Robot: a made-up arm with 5 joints. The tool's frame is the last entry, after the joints. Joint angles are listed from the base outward.
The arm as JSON. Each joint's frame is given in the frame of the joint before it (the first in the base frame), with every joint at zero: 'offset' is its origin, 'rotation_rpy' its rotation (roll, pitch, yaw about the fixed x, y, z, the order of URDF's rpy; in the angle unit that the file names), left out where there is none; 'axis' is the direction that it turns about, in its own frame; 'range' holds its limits. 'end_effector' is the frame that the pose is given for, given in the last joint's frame.
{
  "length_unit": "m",
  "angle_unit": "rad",
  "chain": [
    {
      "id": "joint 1",
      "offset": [
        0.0,
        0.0,
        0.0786
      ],
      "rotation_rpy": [
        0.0,
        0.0,
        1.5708
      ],
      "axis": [
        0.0,
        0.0,
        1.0
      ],
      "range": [
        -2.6,
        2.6
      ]
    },
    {
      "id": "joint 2",
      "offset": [
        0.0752,
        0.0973,
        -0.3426
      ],
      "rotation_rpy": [
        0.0,
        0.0,
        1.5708
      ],
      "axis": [
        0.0,
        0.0,
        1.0
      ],
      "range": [
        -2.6,
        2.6
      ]
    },
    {
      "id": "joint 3",
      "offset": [
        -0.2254,
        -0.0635,
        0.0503
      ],
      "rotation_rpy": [
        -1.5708,
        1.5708,
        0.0
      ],
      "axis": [
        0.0,
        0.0,
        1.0
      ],
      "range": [
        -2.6,
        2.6
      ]
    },
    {
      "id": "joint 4",
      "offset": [
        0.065,
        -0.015,
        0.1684
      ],
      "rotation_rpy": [
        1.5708,
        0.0,
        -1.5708
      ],
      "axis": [
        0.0,
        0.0,
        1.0
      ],
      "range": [
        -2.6,
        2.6
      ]
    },
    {
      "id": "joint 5",
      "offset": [
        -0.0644,
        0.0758,
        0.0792
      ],
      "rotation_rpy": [
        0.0,
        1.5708,
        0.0
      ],
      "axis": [
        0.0,
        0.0,
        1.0
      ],
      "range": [
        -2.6,
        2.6
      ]
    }
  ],
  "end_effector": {
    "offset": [
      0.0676,
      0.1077,
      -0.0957
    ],
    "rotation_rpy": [
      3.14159,
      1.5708,
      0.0
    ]
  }
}
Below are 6 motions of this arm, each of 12 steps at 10 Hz.
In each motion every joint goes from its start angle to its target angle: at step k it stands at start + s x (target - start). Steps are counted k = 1, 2, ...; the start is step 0. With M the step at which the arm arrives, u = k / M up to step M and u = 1 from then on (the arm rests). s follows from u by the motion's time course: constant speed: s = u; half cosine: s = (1 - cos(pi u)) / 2; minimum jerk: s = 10 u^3 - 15 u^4 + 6 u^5.
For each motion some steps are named. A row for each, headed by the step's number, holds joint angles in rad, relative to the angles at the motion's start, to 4 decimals.
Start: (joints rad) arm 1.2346 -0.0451 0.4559 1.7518 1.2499
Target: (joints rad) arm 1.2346 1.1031 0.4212 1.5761 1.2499
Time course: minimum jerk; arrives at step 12
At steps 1, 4, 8, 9, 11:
1: 0.0000 0.0058 -0.0002 -0.0009 0.0000
4: 0.0000 0.2410 -0.0073 -0.0369 0.0000
8: 0.0000 0.9072 -0.0274 -0.1388 0.0000
9: 0.0000 1.0293 -0.0311 -0.1575 0.0000
11: 0.0000 1.1424 -0.0345 -0.1748 0.0000

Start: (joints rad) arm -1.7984 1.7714 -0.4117 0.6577 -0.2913
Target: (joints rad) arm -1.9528 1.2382 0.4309 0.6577 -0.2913
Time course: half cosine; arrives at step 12
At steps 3, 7, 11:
3: -0.0226 -0.0781 0.1234 0.0000 0.0000
7: -0.0972 -0.3356 0.5303 0.0000 0.0000
11: -0.1518 -0.5241 0.8282 0.0000 0.0000

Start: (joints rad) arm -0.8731 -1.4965 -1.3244 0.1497 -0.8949
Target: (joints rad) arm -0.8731 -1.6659 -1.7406 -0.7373 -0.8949
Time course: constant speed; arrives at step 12
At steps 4, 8, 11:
4: 0.0000 -0.0565 -0.1387 -0.2957 0.0000
8: 0.0000 -0.1129 -0.2775 -0.5913 0.0000
11: 0.0000 -0.1553 -0.3815 -0.8131 0.0000

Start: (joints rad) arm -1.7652 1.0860 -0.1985 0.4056 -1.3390
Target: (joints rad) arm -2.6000 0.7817 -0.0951 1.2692 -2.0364
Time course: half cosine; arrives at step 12
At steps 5, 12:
5: -0.3094 -0.1128 0.0383 0.3200 -0.2584
12: -0.8348 -0.3043 0.1034 0.8636 -0.6974

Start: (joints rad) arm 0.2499 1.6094 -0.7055 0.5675 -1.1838
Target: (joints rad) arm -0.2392 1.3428 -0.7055 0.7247 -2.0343
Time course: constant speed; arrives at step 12
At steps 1, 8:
1: -0.0408 -0.0222 0.0000 0.0131 -0.0709
8: -0.3261 -0.1777 0.0000 0.1048 -0.5670

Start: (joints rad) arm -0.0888 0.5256 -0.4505 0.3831 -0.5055
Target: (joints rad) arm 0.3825 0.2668 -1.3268 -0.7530 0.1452
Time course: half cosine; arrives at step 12
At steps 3, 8, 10, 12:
3: 0.0690 -0.0379 -0.1283 -0.1664 0.0953
8: 0.3535 -0.1941 -0.6572 -0.8521 0.4880
10: 0.4397 -0.2415 -0.8176 -1.0600 0.6071
12: 0.4713 -0.2588 -0.8763 -1.1361 0.6507

